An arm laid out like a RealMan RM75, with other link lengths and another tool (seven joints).
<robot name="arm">
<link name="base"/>
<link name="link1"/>
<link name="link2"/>
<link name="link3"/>
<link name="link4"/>
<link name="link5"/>
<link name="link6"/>
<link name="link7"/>
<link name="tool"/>
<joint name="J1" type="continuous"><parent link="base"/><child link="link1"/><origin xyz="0 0 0.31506"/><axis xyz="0 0 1"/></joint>
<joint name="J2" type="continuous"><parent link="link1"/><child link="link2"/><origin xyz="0 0 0" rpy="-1.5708 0 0"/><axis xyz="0 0 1"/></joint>
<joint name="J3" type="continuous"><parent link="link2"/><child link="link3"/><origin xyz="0 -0.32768 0" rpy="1.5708 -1.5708 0"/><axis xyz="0 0 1"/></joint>
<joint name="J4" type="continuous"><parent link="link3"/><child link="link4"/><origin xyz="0 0 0" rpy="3.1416 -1.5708 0"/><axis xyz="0 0 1"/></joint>
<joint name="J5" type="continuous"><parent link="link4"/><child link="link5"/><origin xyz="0.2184 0 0" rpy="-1.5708 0 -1.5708"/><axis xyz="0 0 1"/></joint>
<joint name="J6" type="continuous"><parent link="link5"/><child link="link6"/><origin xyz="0 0 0" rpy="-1.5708 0 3.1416"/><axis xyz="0 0 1"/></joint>
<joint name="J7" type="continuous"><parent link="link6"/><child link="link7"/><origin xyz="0 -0.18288 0" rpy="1.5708 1.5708 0"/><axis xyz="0 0 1"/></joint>
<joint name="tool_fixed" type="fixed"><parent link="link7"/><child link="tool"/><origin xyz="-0.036 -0.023 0.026" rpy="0.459 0 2.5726"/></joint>
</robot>
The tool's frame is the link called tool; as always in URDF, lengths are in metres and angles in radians. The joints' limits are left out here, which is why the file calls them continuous.
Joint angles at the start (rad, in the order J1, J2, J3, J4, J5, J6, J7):
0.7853, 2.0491, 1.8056, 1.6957, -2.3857, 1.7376, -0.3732
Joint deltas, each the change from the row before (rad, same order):
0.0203, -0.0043, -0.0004, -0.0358, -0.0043, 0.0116, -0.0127
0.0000, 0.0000, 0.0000, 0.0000, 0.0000, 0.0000, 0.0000
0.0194, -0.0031, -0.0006, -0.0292, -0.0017, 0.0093, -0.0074
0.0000, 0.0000, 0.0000, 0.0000, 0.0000, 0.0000, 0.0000
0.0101, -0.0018, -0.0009, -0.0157, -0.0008, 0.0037, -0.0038
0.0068, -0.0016, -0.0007, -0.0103, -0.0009, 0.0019, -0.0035
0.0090, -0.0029, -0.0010, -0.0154, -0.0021, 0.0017, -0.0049
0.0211, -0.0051, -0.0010, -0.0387, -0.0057, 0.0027, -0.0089
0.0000, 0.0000, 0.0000, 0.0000, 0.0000, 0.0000, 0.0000
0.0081, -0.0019, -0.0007, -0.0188, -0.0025, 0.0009, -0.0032
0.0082, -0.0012, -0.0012, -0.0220, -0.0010, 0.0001, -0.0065
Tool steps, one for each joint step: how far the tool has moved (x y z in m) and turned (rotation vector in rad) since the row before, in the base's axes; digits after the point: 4 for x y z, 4 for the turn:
0.0021, 0.0023, -0.0030, -0.0222, -0.0224, -0.0035
0.0000, 0.0000, 0.0000, 0.0000, 0.0000, 0.0000
0.0001, 0.0017, -0.0025, -0.0191, -0.0160, -0.0022
0.0000, 0.0000, 0.0000, 0.0000, 0.0000, 0.0000
0.0000, 0.0010, -0.0014, -0.0096, -0.0082, -0.0010
0.0000, 0.0008, -0.0007, -0.0056, -0.0059, 0.0006
0.0006, 0.0015, -0.0009, -0.0065, -0.0090, -0.0004
0.0013, 0.0038, -0.0025, -0.0147, -0.0187, -0.0059
0.0000, 0.0000, 0.0000, 0.0000, 0.0000, 0.0000
0.0013, 0.0016, -0.0014, -0.0073, -0.0082, -0.0058
0.0015, 0.0012, -0.0021, -0.0108, -0.0079, -0.0046

